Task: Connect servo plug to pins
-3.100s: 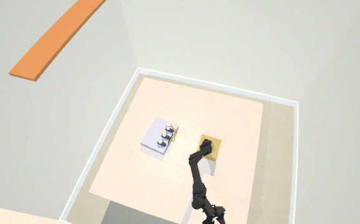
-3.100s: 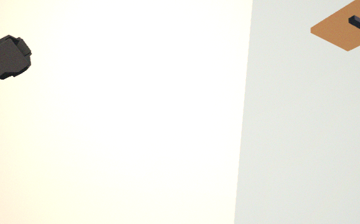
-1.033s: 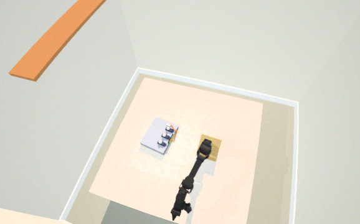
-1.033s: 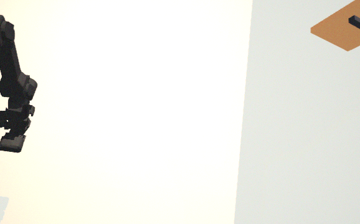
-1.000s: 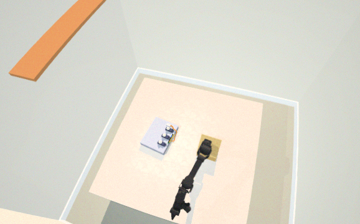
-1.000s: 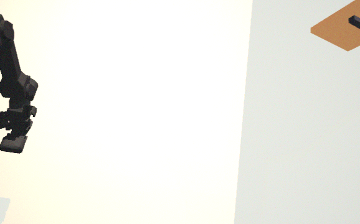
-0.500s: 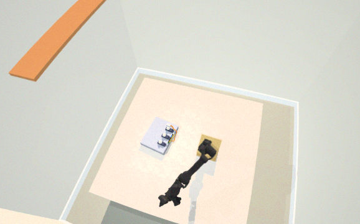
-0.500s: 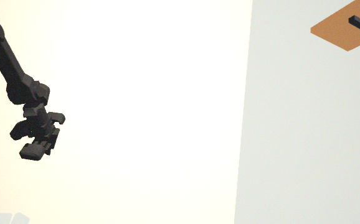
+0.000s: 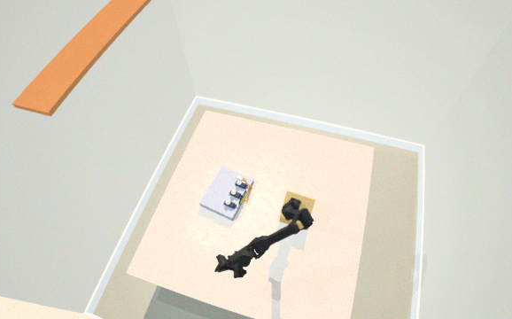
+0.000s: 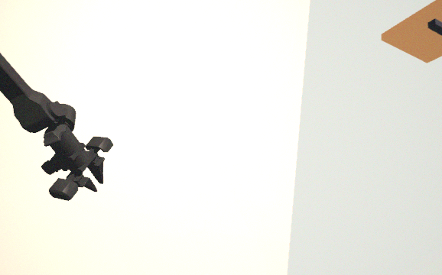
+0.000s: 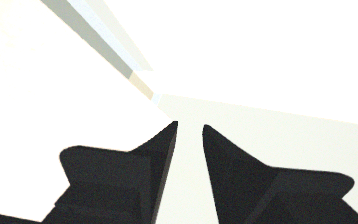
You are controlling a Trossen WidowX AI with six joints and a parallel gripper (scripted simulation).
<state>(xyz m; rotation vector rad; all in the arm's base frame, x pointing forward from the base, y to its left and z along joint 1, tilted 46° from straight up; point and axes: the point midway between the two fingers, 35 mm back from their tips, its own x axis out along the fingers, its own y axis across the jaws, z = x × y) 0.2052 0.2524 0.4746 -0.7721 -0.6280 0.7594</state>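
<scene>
My gripper tip is 52 cm to the left of the blue band, 22 cm above it and 10 cm short of it. Round my gripper tip: black pin strip 51 cm to the right, 24 cm below, 10 cm ahead; green band 51 cm to the right, 25 cm below, 11 cm ahead.
</scene>
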